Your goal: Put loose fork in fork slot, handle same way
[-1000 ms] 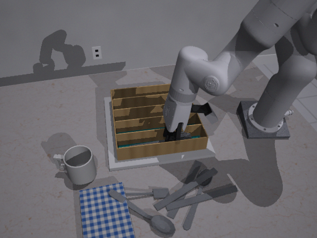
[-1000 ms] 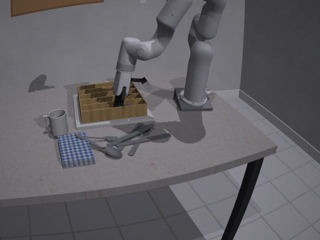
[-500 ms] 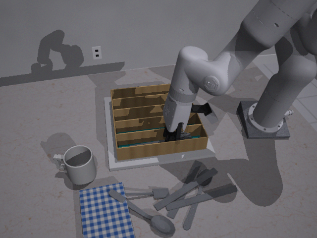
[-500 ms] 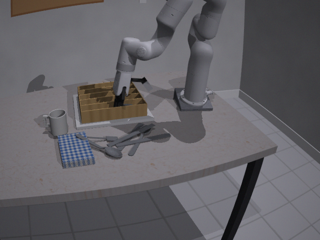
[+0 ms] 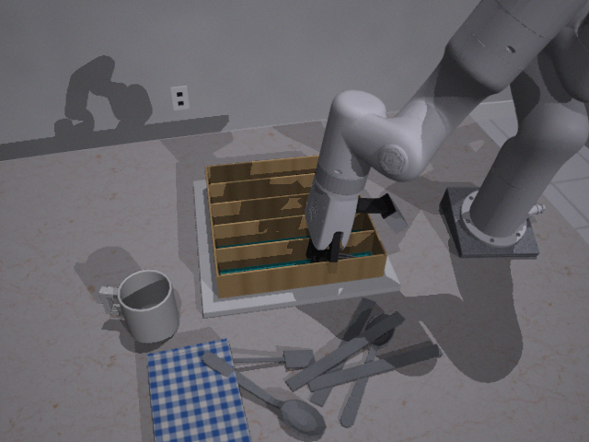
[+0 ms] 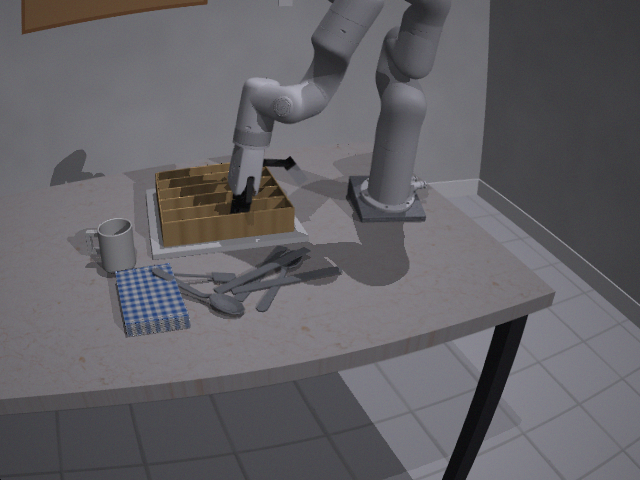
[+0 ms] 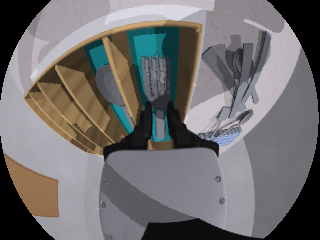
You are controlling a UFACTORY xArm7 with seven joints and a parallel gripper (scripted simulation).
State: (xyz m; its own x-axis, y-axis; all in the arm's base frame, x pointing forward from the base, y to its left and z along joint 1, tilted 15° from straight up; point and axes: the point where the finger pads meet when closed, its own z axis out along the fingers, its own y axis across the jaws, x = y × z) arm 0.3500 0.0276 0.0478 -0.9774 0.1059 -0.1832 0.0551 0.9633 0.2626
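Right now the tray is 3 cm ahead of my hand and 12 cm to the right of it. The rest, counted from my hand: mug (28 cm ahead, 4 cm to the left, 2 cm below).
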